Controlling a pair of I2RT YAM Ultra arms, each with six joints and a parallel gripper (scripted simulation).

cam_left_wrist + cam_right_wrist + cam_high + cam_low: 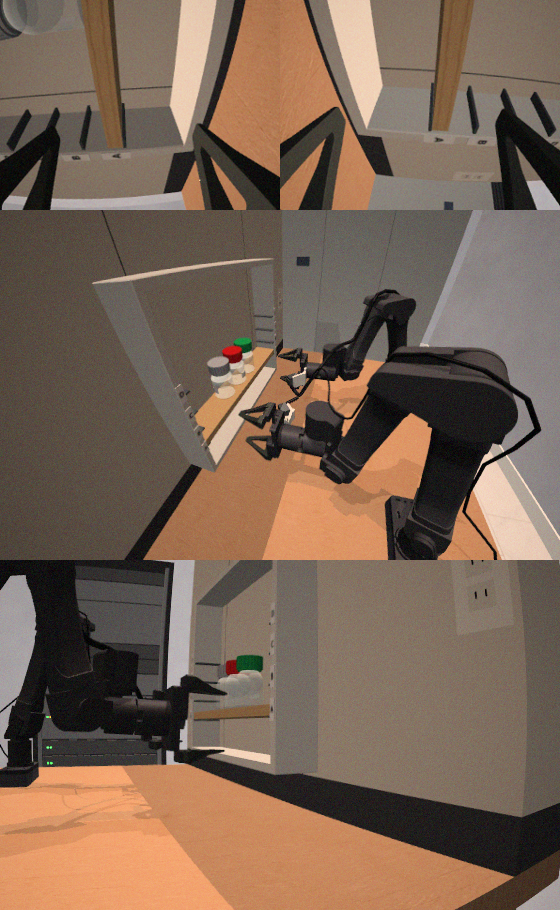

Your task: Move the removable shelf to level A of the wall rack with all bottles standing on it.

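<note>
My left gripper is now 100 mm short of the grey-capped bottle, 70 mm to the left of it and 70 mm below it. The rest, counted from my left hand: green-capped bottle: 200 mm to the right, 110 mm ahead, 70 mm above; wall rack: 140 mm to the right, 130 mm above, 100 mm ahead; wooden shelf: 140 mm to the right, 110 mm ahead, 20 mm above.
</note>
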